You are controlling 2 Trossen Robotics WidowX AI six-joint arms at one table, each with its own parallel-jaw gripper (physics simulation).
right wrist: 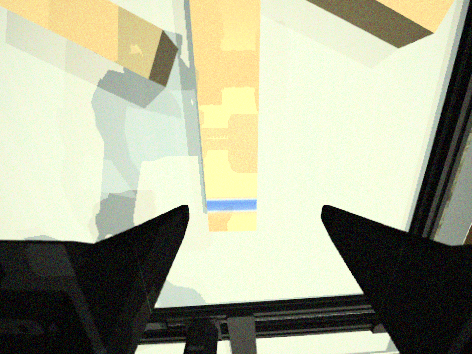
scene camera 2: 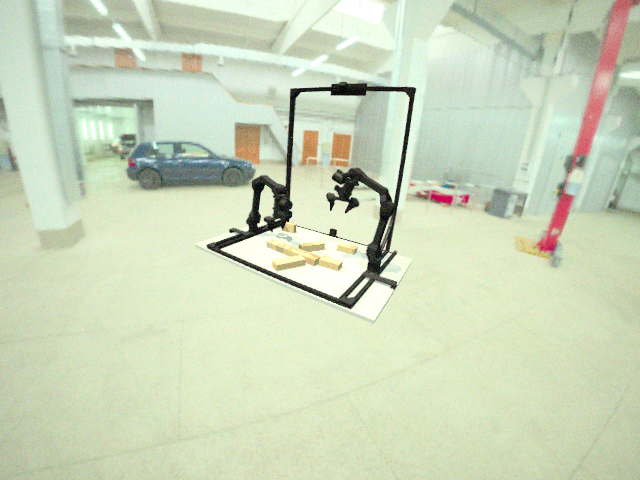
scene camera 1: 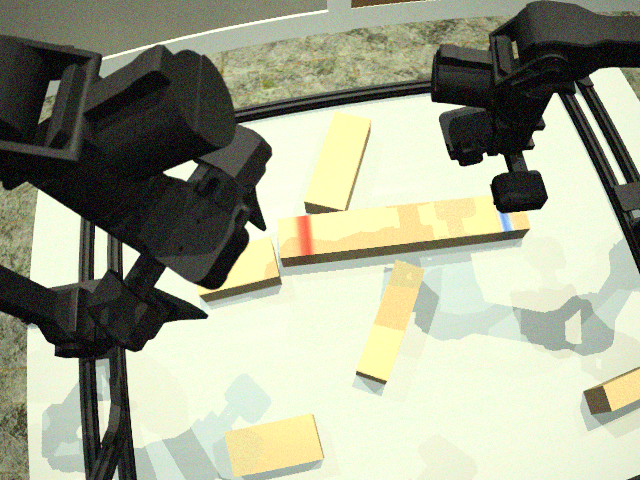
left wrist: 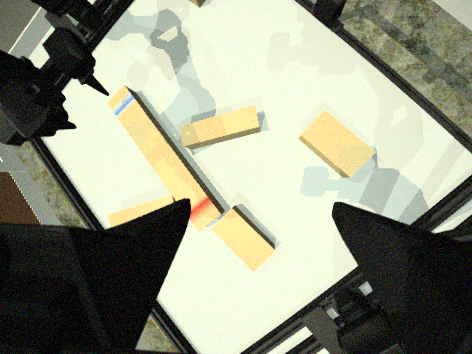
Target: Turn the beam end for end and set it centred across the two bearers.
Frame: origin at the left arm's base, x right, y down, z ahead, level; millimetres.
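Seen in the pictures: left gripper, fingertip midpoint: (scene camera 2: pixel 337 212) (scene camera 1: pixel 233 271) (left wrist: pixel 261 206); right gripper, fingertip midpoint: (right wrist: pixel 254 211) (scene camera 2: pixel 277 230) (scene camera 1: pixel 488 173) (left wrist: pixel 91 110); left arm's base, origin of the base link: (scene camera 2: pixel 373 270) (scene camera 1: pixel 98 339) (left wrist: pixel 351 304); right arm's base, origin of the base link: (right wrist: pixel 203 329) (scene camera 2: pixel 253 231) (left wrist: pixel 93 20).
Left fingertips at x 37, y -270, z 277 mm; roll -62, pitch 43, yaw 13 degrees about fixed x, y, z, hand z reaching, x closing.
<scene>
Offsets run from my left fingertips to a thing's top centre. "spot": to the spot under its first point.
The long beam @(dx -128, dy +252, dz +218 mm) (scene camera 1: pixel 372 229) (scene camera 2: pixel 292 251) (left wrist: pixel 155 150) (right wrist: pixel 232 75) lies low and level, its red band @(spot: dx -138, dy +252, dz +66 mm) (scene camera 1: pixel 305 235) (left wrist: pixel 201 206) at the left in scene camera 1 and its blue band @(spot: dx -100, dy +252, dz +369 mm) (scene camera 1: pixel 506 222) (left wrist: pixel 124 105) (right wrist: pixel 231 205) at the right. One plain block @(dx -260, dy +252, dz +139 mm) (scene camera 1: pixel 338 162) lies just behind it and another @(dx +9, dy +246, dz +162 mm) (scene camera 1: pixel 390 320) (left wrist: pixel 225 125) in front, both slanted across its line. A third @(dx -111, dy +252, dz -44 mm) (scene camera 1: pixel 258 263) (left wrist: pixel 245 240) lies by the red end. Which are the bearers I cannot tell. My right gripper (scene camera 1: pixel 493 173) (right wrist: pixel 254 211) is open above the blue end. My left gripper (scene camera 2: pixel 339 210) (left wrist: pixel 261 206) is open, high above the table.
Another block @(dx +151, dy +252, dz -25 mm) (scene camera 1: pixel 273 444) (left wrist: pixel 337 145) lies at the front left in scene camera 1, and one more @(dx +189, dy +227, dz +484 mm) (scene camera 1: pixel 620 390) at the right edge. A black rail (scene camera 1: pixel 336 96) runs along the back. A tall black frame (scene camera 2: pixel 290 134) stands over the table in scene camera 2.
</scene>
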